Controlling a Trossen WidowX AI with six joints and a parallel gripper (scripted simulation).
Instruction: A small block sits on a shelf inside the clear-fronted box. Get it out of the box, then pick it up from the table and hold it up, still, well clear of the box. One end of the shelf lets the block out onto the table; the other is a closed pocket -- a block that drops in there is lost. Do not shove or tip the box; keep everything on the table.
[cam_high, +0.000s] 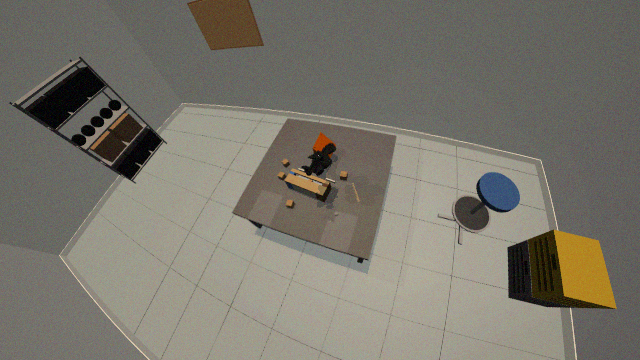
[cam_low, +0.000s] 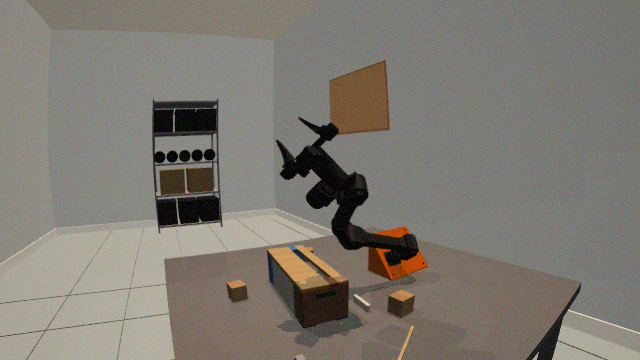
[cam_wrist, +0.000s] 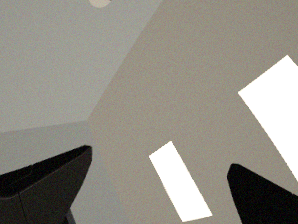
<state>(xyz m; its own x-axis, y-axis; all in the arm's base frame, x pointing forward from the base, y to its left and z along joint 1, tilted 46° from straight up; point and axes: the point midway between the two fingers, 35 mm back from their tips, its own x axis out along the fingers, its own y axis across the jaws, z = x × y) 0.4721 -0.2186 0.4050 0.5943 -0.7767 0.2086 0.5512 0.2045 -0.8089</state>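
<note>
Now: the tan block 10 cm behind my gripper tip, 10 cm to the right of it and 47 cm below it. Also, from my gripper tip: box (11 cm behind, 11 cm to the right, 49 cm below); then wooden stick (18 cm behind, 30 cm to the left, 55 cm below).
</note>
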